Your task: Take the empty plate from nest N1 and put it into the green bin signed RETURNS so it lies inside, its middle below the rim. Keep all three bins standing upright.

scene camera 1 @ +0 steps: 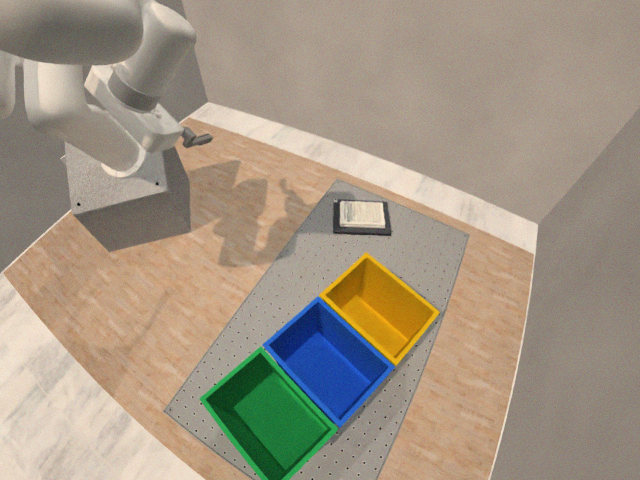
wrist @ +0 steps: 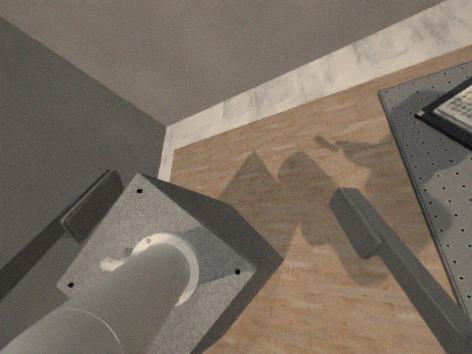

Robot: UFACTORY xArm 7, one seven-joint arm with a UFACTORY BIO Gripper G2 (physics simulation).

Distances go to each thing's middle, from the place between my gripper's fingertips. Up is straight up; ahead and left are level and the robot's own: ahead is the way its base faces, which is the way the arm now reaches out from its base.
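Counted from my hand: well plate [scene camera 1: 352, 214], 35 cm below, 33 cm ahead of it, 24 cm to the left of it; dark nest [scene camera 1: 336, 211], well below, well ahead of it, a good bit to the left of it; yellow bin [scene camera 1: 388, 314], 51 cm ahead of it, 27 cm below, 5 cm to the right of it; blue bin [scene camera 1: 334, 366], far ahead of it, far below, some way to the right of it.
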